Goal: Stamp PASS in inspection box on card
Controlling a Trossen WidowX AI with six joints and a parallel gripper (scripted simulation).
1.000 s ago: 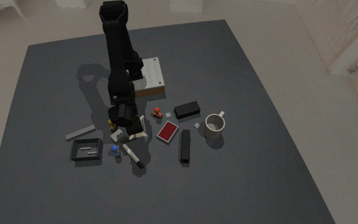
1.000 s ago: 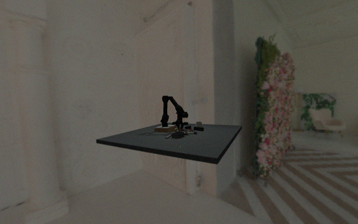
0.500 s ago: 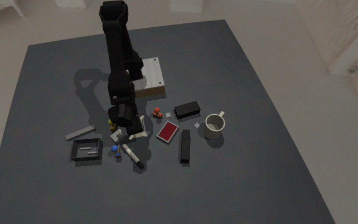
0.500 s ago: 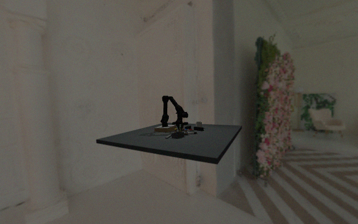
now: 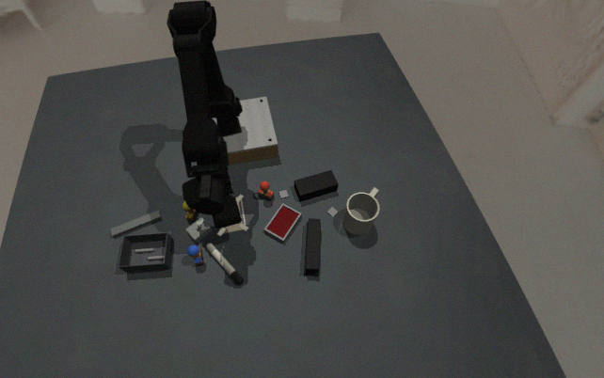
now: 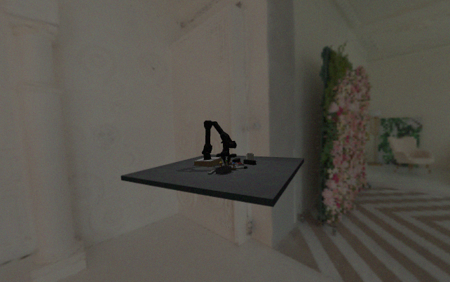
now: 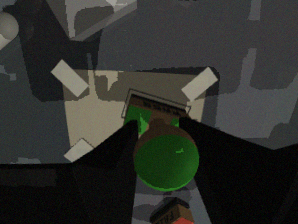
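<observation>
The cream card is 3 cm below my gripper tip, 1 cm to the left of it and 1 cm ahead of it. From my gripper tip the other things lie so: yellow stamp 9 cm to the right, 1 cm behind; green-knobbed stamp right at my gripper tip; grey block 8 cm to the right, 4 cm ahead, 1 cm below.
</observation>
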